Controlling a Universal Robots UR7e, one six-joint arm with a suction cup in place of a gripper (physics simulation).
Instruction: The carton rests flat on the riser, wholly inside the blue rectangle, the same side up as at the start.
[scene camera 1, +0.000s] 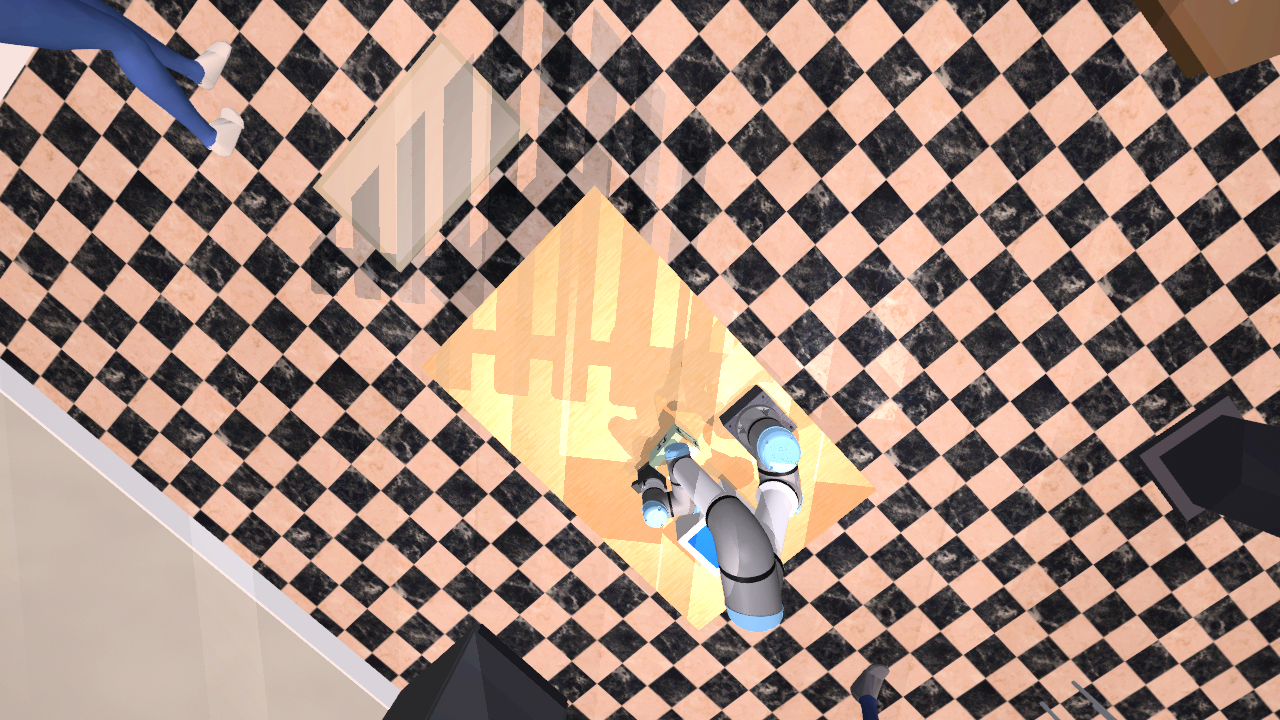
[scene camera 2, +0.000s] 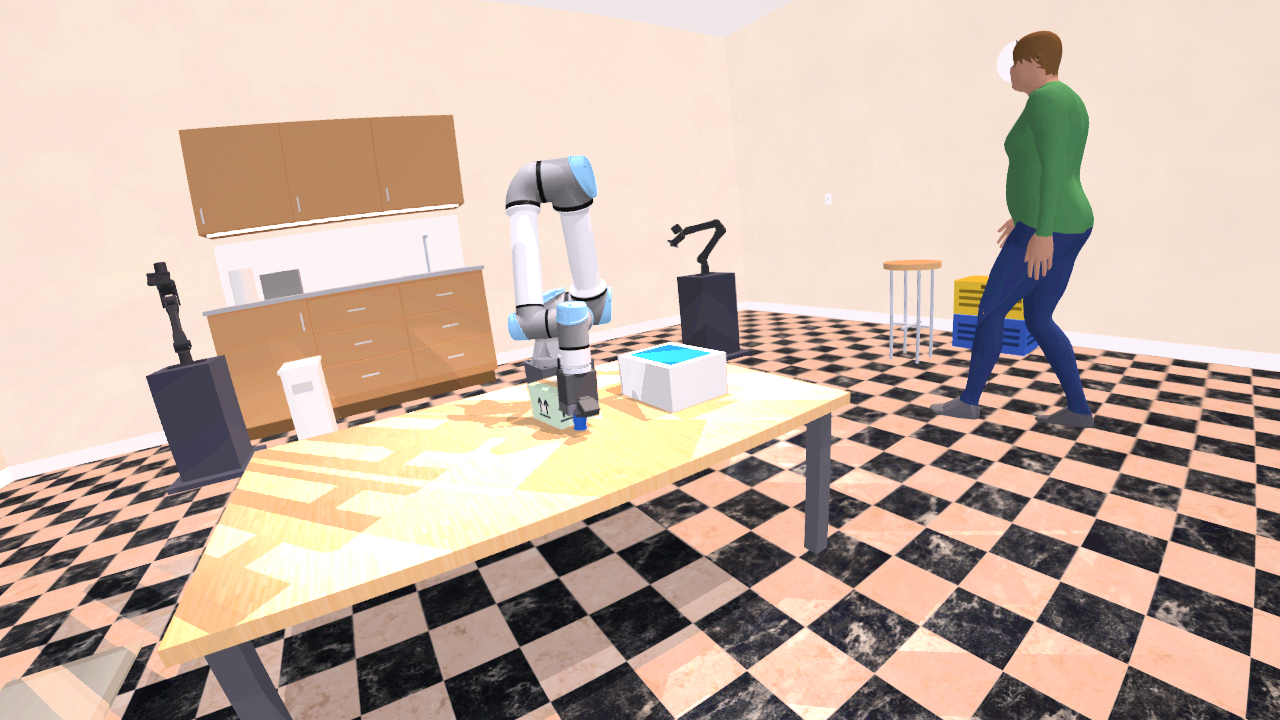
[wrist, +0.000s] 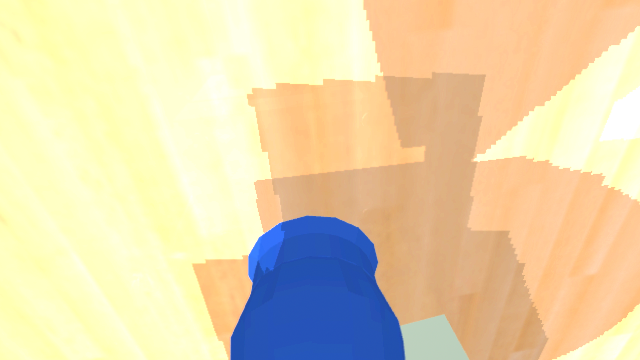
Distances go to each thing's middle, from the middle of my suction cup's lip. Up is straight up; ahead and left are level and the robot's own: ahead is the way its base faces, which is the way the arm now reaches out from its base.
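Labels:
Carton (scene camera 2: 543, 394): my suction cup is 4 cm below it and 11 cm past it. White riser (scene camera 2: 671, 376): 32 cm to the left of my suction cup, 5 cm behind it and 5 cm above it. Going by their middles, the carton is the nearest to my suction cup of the things named here.

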